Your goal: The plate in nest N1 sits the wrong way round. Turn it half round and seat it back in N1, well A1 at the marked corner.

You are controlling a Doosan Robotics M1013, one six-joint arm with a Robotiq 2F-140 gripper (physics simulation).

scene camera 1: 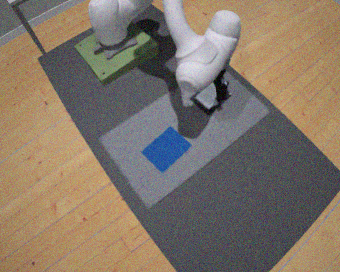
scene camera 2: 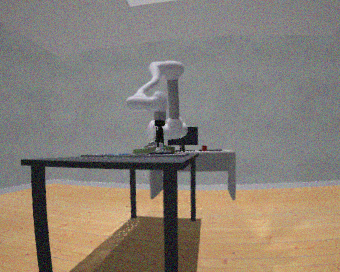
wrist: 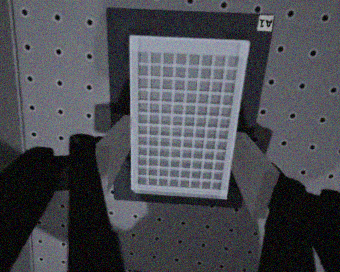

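The white plate, with a grid of square wells, sits in the dark nest. In the wrist view the nest's A1 label is at the upper right corner and reads upside down. My gripper points down, with one finger pad against each long side of the plate's lower half, so it is shut on the plate. The plate lies flat and roughly parallel to the nest's edges. No mark on the plate itself can be read. In scene camera 1 the arm hides part of the nest and the gripper.
A blue rectangle lies on the light grey perforated board, beside the nest. The board lies on the dark table. The arm's base stands on a green block. A desk with a monitor stands behind.
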